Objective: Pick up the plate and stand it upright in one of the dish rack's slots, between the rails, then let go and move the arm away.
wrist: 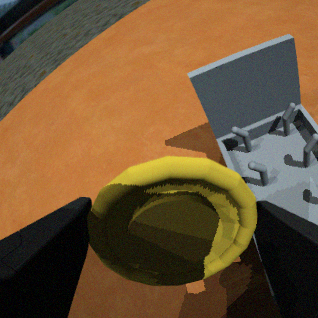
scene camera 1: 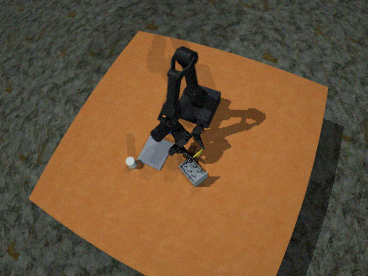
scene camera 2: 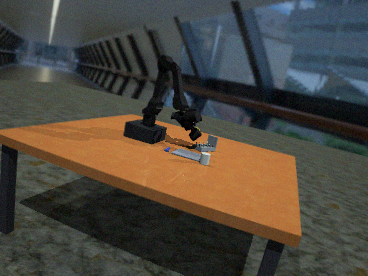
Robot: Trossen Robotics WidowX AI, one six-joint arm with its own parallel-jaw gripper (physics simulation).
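A round yellow plate (scene camera 1: pixel 198 153) (wrist: pixel 172 222) is held between the two black fingers of my gripper (wrist: pixel 174 211), one at each side of its rim. My gripper is shut on it, above the table. In the wrist view the plate shows its hollow face, tilted toward the camera. The grey dish rack (scene camera 1: pixel 194 172) (scene camera 2: pixel 205 148) (wrist: pixel 285 175) stands on the table, beyond and to the right of the plate in the wrist view. It has a tall end panel and several bent pegs. Part of the rack is hidden by the plate and the right finger.
A flat grey slab (scene camera 1: pixel 155 153) (scene camera 2: pixel 186 155) lies on the orange table (scene camera 1: pixel 100 200) (scene camera 2: pixel 240 185) beside the rack. A white cylinder (scene camera 1: pixel 131 162) (scene camera 2: pixel 205 159) stands at the slab's outer side. A small blue thing (scene camera 2: pixel 167 149) lies near the slab's other end.
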